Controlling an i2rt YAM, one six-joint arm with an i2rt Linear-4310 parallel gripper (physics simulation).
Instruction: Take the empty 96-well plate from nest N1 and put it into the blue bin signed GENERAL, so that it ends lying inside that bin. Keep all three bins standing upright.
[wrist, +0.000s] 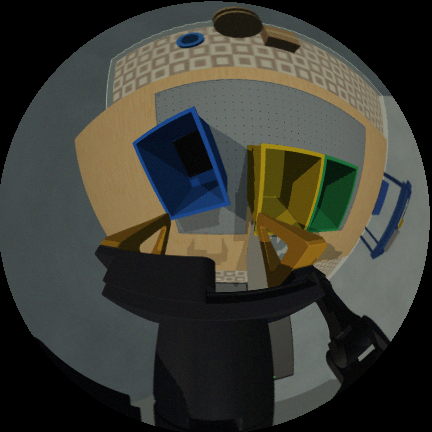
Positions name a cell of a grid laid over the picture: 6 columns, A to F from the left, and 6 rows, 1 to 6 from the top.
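Note:
Looking at the scene, I can see my gripper (C4) and a dark 96-well plate (C3). A green bin (E3) is there too, and so are a yellow bin (D3) and a blue bin (C3).

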